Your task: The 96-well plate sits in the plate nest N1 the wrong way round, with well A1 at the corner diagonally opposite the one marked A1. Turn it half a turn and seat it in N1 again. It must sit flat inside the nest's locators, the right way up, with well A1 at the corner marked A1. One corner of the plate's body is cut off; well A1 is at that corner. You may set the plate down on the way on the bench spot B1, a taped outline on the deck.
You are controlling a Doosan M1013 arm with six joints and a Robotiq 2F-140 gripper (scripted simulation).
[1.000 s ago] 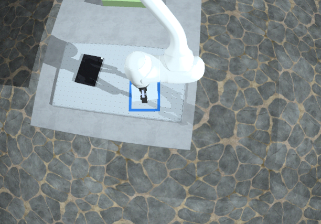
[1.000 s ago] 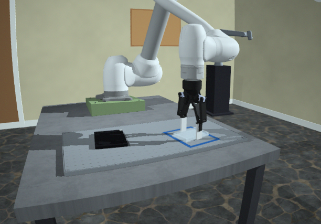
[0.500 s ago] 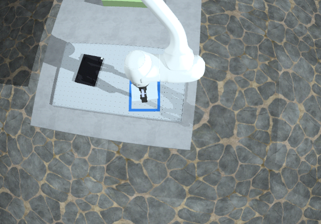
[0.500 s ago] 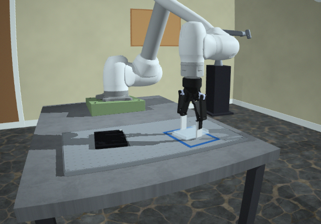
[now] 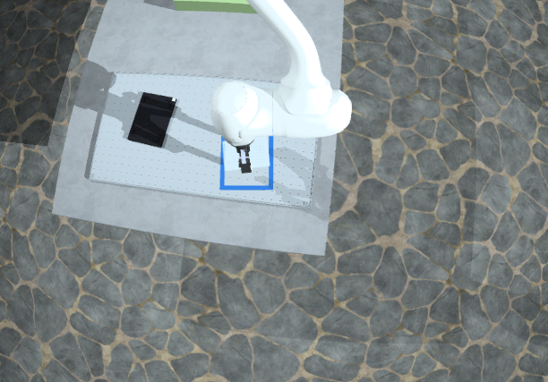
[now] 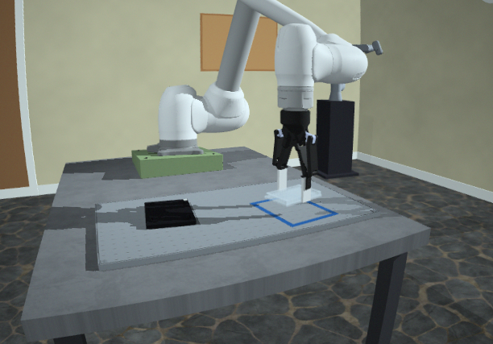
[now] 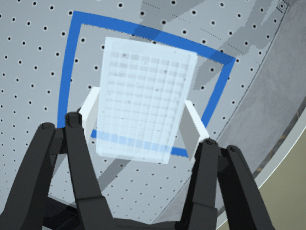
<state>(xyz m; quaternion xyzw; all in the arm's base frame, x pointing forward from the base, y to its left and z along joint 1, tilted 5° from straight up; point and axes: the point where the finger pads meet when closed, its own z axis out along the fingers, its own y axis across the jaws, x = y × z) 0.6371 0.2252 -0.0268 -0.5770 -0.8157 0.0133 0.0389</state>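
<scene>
Now: the black plate nest N1 32 cm to the right of my hand, 5 cm below it and 5 cm behind it. Round my hand: white A1 mark 27 cm to the right, 13 cm behind, 5 cm below; 96-well plate 2 cm below.
</scene>
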